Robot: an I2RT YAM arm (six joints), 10 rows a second.
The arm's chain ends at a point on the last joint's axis. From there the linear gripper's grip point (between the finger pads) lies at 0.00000 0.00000 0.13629 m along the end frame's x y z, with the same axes.
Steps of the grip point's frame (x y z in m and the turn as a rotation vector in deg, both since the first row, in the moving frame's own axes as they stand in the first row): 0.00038, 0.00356, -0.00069, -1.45, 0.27, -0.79; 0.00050, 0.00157, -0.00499, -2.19, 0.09, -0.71; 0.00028, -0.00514, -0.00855, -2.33, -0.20, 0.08; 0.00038, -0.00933, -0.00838, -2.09, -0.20, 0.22; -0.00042, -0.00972, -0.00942, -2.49, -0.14, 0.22; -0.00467, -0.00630, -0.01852, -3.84, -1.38, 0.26; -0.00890, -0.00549, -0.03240, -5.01, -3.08, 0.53; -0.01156, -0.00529, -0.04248, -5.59, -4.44, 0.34
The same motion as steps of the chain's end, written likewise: -0.00029, 0.00012, -0.00064, -1.45, 0.27, -0.79; 0.00025, -0.00364, -0.00489, -2.19, 0.09, -0.71; 0.00076, -0.01068, -0.00844, -2.33, -0.20, 0.08; 0.00087, -0.01430, -0.00829, -2.09, -0.20, 0.22; -0.00008, -0.01564, -0.00929, -2.49, -0.14, 0.22; -0.00137, -0.01542, -0.01817, -3.84, -1.38, 0.26; -0.00153, -0.01735, -0.03168, -5.01, -3.08, 0.53; -0.00099, -0.01852, -0.04142, -5.59, -4.44, 0.34
